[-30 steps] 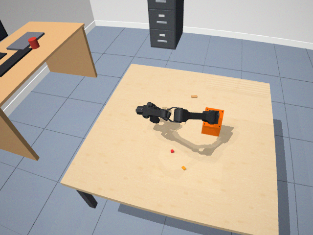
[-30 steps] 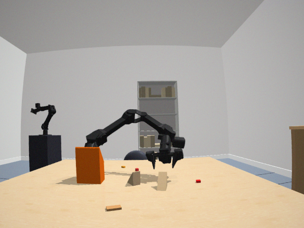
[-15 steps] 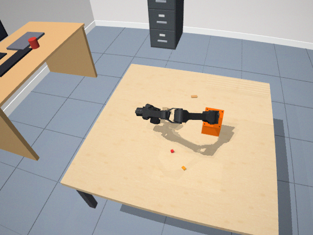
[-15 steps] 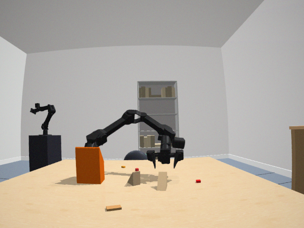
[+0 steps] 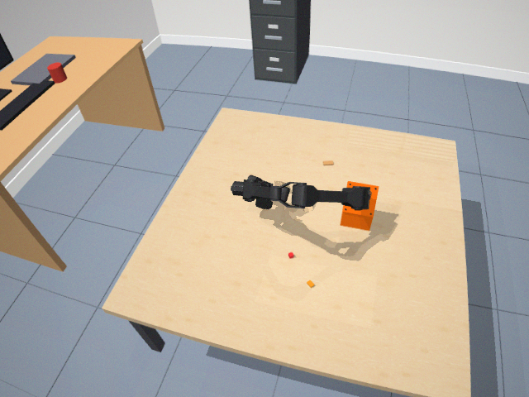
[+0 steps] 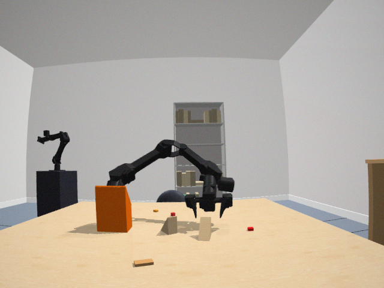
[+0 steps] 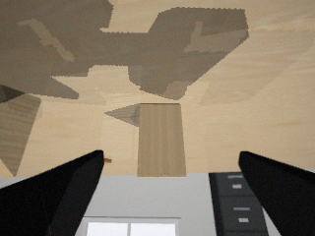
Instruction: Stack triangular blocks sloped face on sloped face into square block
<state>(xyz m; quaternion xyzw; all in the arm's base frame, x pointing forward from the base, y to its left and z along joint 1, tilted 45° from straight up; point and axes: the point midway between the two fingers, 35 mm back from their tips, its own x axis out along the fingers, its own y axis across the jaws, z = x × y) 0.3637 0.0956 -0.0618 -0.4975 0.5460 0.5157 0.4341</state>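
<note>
Now: the triangular block 1 cm behind my gripper tip, 4 cm to the right of it and 4 cm below it. Also, from my gripper tip: brown piece: 16 cm behind, 29 cm to the right, 5 cm below; orange piece: 29 cm behind, 36 cm to the left, 5 cm below.
</note>
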